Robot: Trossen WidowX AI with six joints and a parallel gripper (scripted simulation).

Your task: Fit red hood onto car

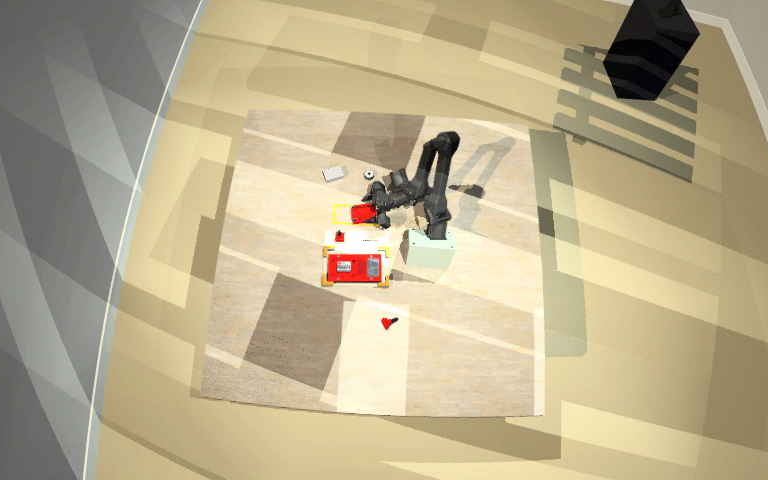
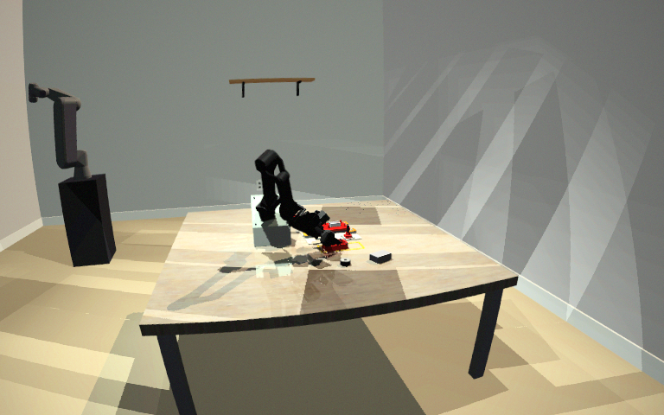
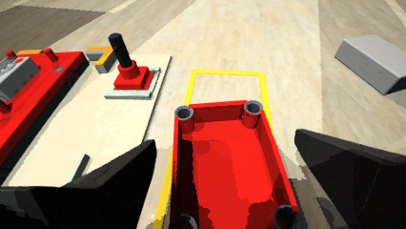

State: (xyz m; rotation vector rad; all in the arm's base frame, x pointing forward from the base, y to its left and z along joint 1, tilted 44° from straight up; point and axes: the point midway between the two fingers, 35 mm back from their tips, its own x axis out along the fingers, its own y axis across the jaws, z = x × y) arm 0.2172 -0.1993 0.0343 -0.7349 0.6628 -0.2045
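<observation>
Right now the red hood is 10 mm behind my gripper tip and 30 mm below it. Round my gripper tip: small wheel 40 mm behind, 180 mm to the right, 30 mm below; engine block 80 mm ahead, 230 mm to the left, 10 mm below.
</observation>
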